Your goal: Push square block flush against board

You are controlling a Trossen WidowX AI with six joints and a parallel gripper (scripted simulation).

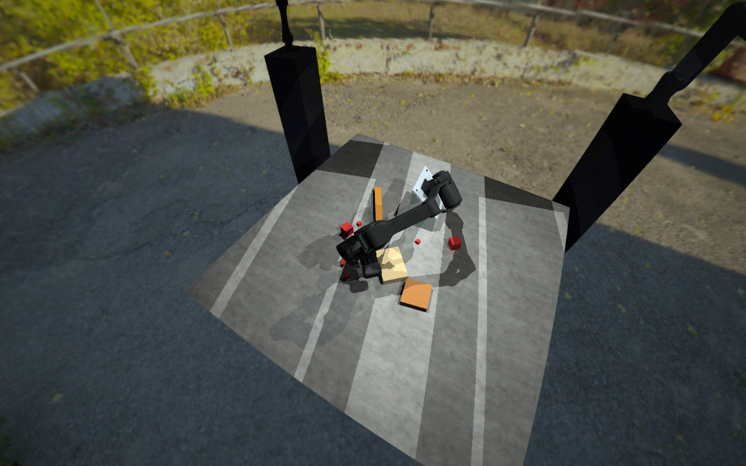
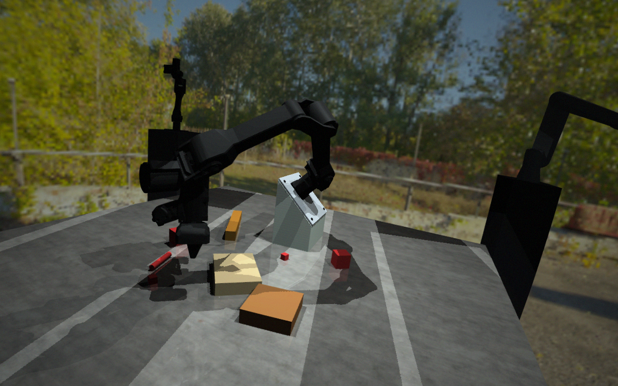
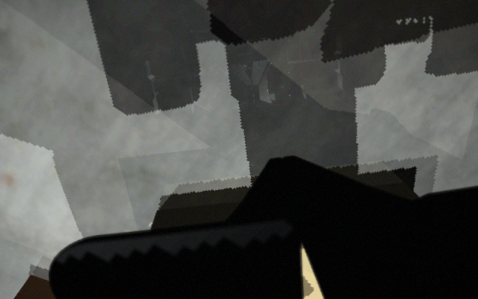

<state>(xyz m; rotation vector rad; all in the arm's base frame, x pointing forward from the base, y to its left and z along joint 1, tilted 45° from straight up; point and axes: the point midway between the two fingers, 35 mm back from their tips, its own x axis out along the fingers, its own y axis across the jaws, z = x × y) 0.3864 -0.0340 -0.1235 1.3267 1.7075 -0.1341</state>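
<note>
The tan board lies 7 cm to the left of my gripper tip, 6 cm behind it and 4 cm below it. Also, from my gripper tip: orange bar 35 cm behind, 10 cm to the right, 4 cm below; brown square block 21 cm to the left, 4 cm below, 3 cm ahead; red rod 12 cm to the right, 5 cm below, 3 cm behind.
</note>
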